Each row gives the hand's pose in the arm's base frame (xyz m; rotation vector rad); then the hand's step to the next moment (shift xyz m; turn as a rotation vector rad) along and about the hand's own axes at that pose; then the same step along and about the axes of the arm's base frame.
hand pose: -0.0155 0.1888 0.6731 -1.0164 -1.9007 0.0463
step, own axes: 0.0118 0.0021 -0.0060 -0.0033 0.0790 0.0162
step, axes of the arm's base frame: 0.0034 0.0070 0.0109 0.0381 0.0554 -0.0447
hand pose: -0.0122 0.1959 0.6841 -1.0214 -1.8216 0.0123
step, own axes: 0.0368 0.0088 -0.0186 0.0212 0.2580 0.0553
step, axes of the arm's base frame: 0.0147 0.0215 0.0331 0.1181 0.2024 -0.1230
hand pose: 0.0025 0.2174 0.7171 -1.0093 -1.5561 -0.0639
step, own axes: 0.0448 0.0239 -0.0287 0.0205 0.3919 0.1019
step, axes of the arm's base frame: 0.0415 0.0235 0.0336 0.1644 0.3110 -0.2016
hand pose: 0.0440 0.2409 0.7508 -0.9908 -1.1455 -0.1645
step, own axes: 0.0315 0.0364 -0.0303 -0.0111 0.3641 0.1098
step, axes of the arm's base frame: 0.0558 0.0106 0.0032 0.1288 0.2892 -0.2110
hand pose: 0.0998 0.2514 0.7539 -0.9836 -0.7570 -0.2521
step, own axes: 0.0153 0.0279 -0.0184 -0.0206 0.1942 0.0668
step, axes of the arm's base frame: 0.0339 0.0022 -0.0140 0.0543 0.1591 -0.1198
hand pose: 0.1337 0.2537 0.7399 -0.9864 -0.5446 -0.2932
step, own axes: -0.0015 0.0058 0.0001 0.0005 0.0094 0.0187
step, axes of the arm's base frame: 0.0015 0.0031 -0.0049 -0.0008 0.0208 0.0017
